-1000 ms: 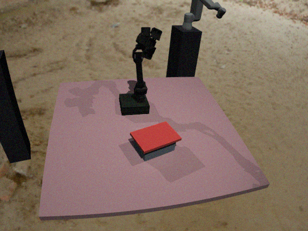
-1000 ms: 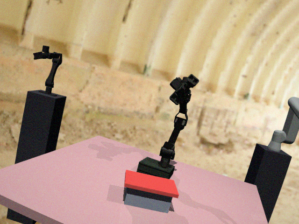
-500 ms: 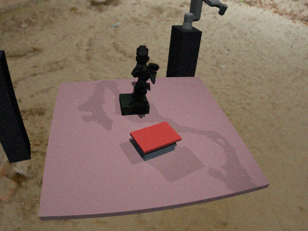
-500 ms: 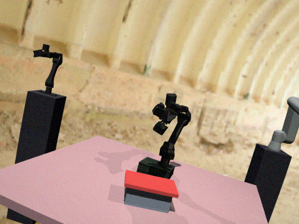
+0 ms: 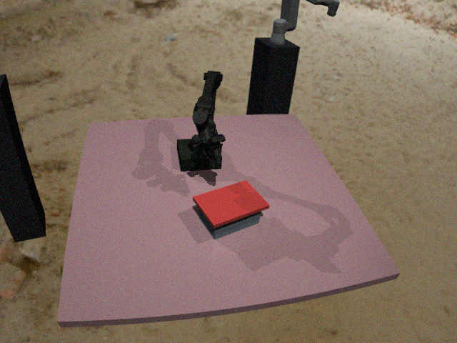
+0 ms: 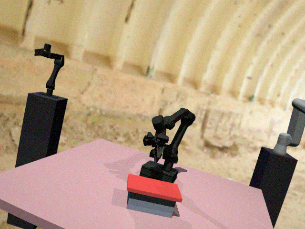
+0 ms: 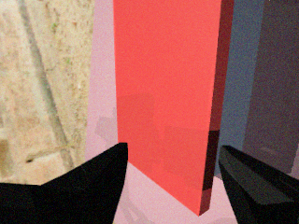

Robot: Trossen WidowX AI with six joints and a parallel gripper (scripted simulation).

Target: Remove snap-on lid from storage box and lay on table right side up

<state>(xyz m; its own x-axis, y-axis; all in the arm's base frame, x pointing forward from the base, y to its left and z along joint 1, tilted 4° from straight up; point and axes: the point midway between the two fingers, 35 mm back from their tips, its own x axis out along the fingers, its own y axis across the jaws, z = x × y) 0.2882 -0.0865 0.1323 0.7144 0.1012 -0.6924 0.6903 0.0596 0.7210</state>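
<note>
My gripper tip is now 130 mm short of the red lid, 90 mm above it and 20 mm to the right of it. Round my gripper tip: storage box: 140 mm below, 130 mm ahead, 20 mm to the left.
</note>
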